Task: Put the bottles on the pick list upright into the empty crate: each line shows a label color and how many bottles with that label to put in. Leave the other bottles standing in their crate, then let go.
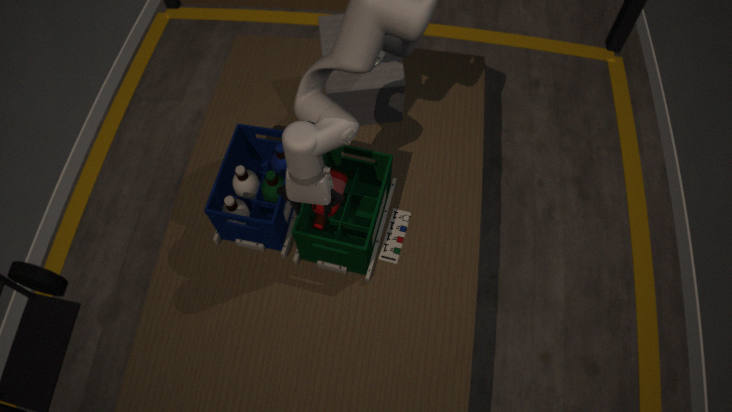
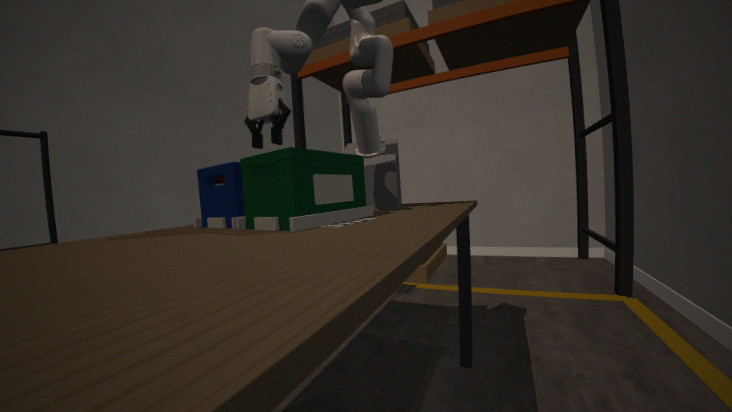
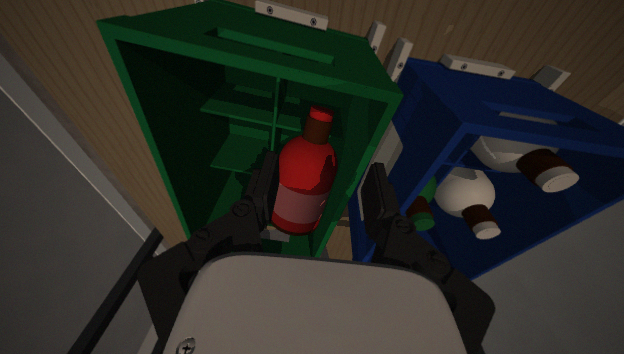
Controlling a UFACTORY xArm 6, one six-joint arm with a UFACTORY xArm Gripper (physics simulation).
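Places are measured from the arm's base along level axes (x left, y ahead, z down), in centimetres.
Pixels of known places: gripper, fingertip midpoint: (image 1: 313, 211) (image 2: 267, 146) (image 3: 322, 171); arm's base at its link origin: (image 2: 370, 151).
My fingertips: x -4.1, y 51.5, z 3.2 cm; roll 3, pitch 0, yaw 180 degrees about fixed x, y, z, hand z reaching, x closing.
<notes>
Ahead of a thing's pixels: the offset from my fingertips to its top centre. Level surfaces: height alone.
A red-labelled bottle {dx +1.1, dy -7.8, dz +3.0 cm} (image 1: 332, 203) (image 3: 306, 172) lies tilted in the green crate {dx +6.0, dy -7.9, dz +3.0 cm} (image 1: 327, 248) (image 2: 271, 191) (image 3: 250, 70), with its neck toward the crate's near end wall. My gripper (image 1: 313, 207) (image 2: 266, 144) (image 3: 322, 171) is open and empty above the green crate's rim, over the bottle. In the blue crate {dx -18.2, dy -10.7, dz +3.0 cm} (image 1: 251, 234) (image 2: 220, 197) (image 3: 445, 95) stand two white bottles {dx -22.5, dy -11.3, dz +4.2 cm} (image 1: 245, 185) {dx -22.9, dy -2.0, dz +4.2 cm} (image 1: 236, 208) (image 3: 465, 192) (image 3: 505, 152), a green bottle {dx -13.9, dy -10.9, dz +4.2 cm} (image 1: 271, 189) (image 3: 423, 220) and a blue bottle {dx -13.5, dy -19.5, dz +4.2 cm} (image 1: 278, 162). The arm hides part of both crates. The pick list {dx +19.8, dy -5.9, dz +20.3 cm} (image 1: 391, 250) shows white, blue, red and green marks; its counts are too small to read.
The crates stand side by side on the wooden table {dz +20.5 cm} (image 1: 286, 348) (image 2: 153, 307), with pale rails {dx +15.8, dy -6.9, dz +17.5 cm} (image 1: 379, 237) (image 2: 327, 217) around their bases. Green dividers {dx +9.9, dy -3.0, dz +11.1 cm} (image 3: 240, 112) stand inside the green crate. An orange-beamed shelf rack (image 2: 481, 72) stands behind the arm.
</notes>
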